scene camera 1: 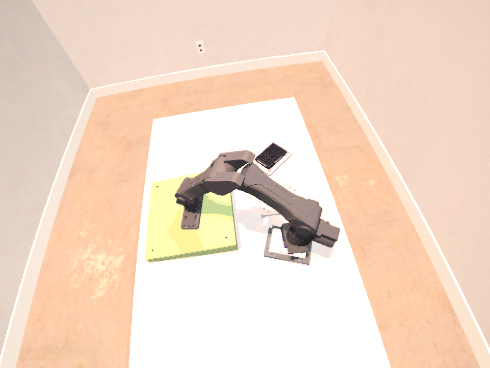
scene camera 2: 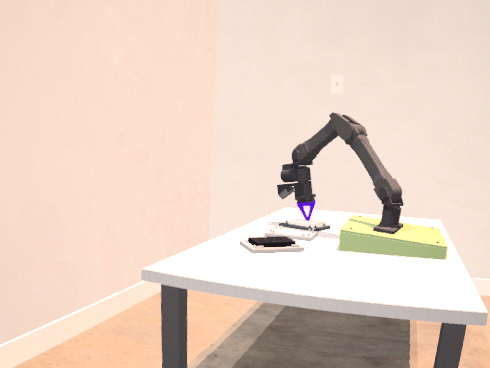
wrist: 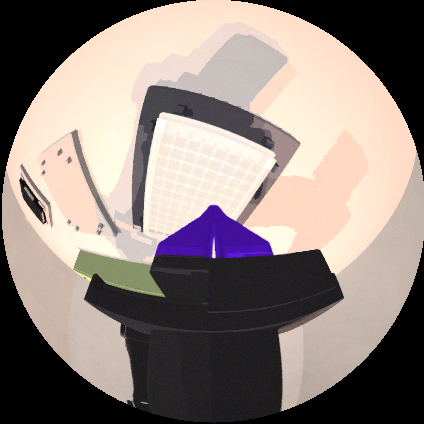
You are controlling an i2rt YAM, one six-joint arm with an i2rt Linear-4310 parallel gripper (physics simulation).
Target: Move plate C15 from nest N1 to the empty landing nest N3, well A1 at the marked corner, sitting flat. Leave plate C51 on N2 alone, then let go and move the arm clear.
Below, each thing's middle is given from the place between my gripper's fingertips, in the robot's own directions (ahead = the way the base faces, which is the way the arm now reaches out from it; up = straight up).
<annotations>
I see my gripper 20 mm to the right of the white gridded plate (wrist: pixel 192 164) and 10 mm above it.
</annotations>
